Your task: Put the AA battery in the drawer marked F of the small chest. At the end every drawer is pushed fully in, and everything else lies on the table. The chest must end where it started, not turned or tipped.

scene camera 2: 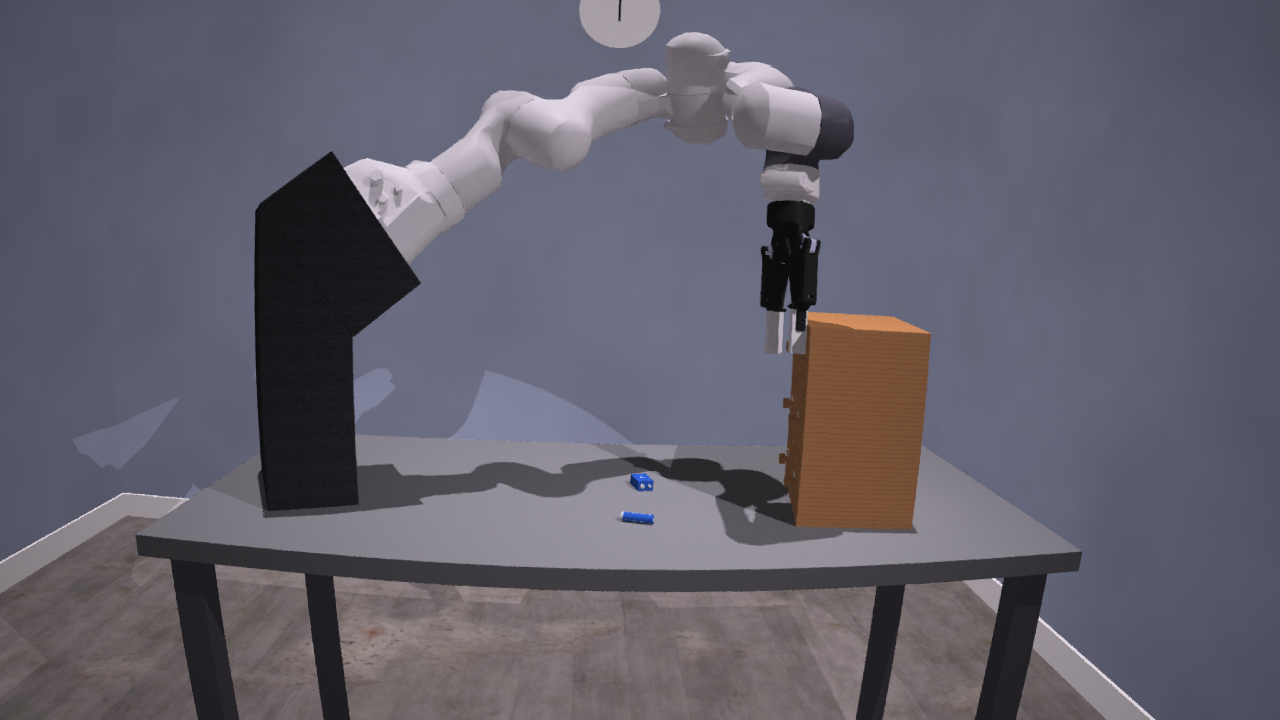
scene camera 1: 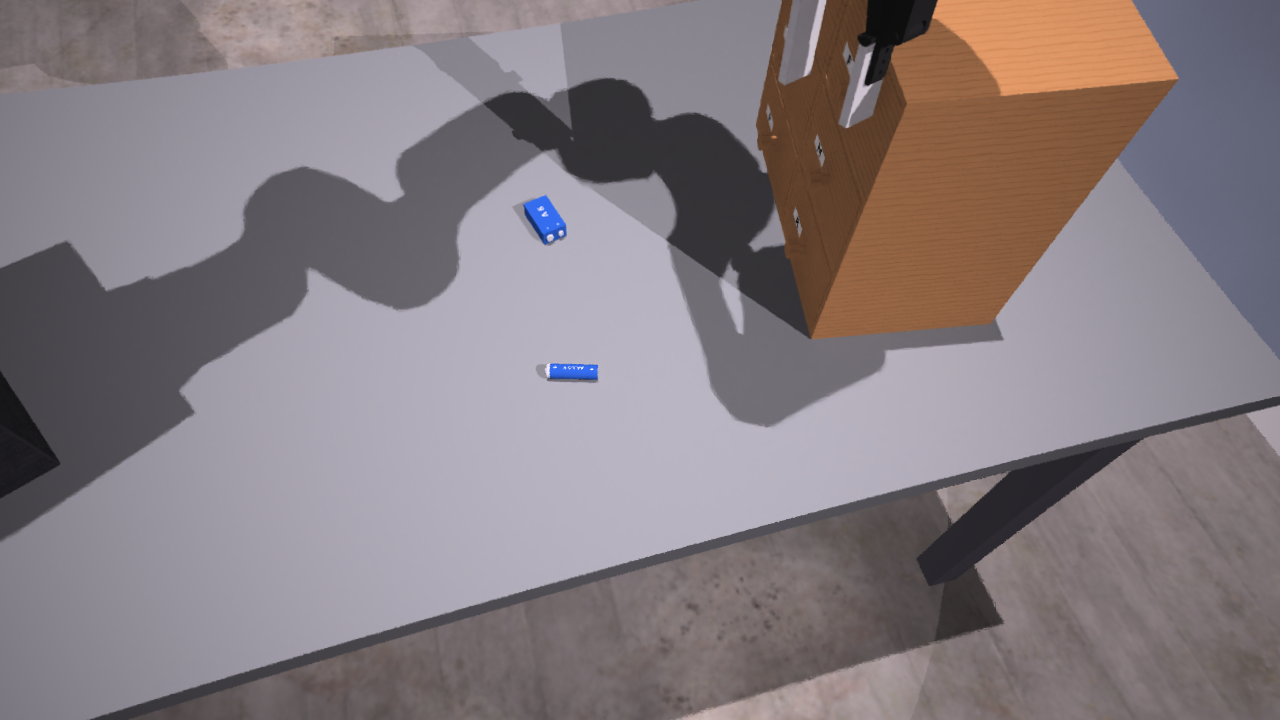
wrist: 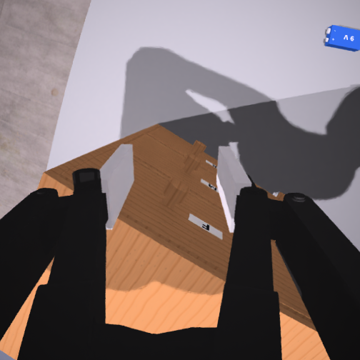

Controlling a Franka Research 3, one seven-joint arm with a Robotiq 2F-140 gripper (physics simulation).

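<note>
The blue AA battery point(scene camera 1: 572, 371) point(scene camera 2: 637, 517) lies on its side on the table, in front of the chest and toward the near edge. The small wooden chest point(scene camera 1: 966, 205) point(scene camera 2: 863, 420) point(wrist: 162, 255) stands upright at the right end of the table. Its drawer F, with a white label point(scene camera 1: 848, 58) point(wrist: 205, 226), is at the top and looks flush with the front. My gripper point(scene camera 1: 827, 100) point(scene camera 2: 785, 333) point(wrist: 174, 163) points down at the chest's top front edge. Its fingers are part open, one on each side of the drawer's wooden handle point(wrist: 175, 192) in the wrist view, with gaps visible.
A blue 9 V battery point(scene camera 1: 545, 220) point(scene camera 2: 641, 482) point(wrist: 343, 38) lies on the table point(scene camera 1: 375, 501) point(scene camera 2: 501, 546), farther from the near edge than the AA battery. Lower drawer handles point(scene camera 2: 787, 402) stick out of the chest front. The black robot stand point(scene camera 2: 308, 385) is at the left end.
</note>
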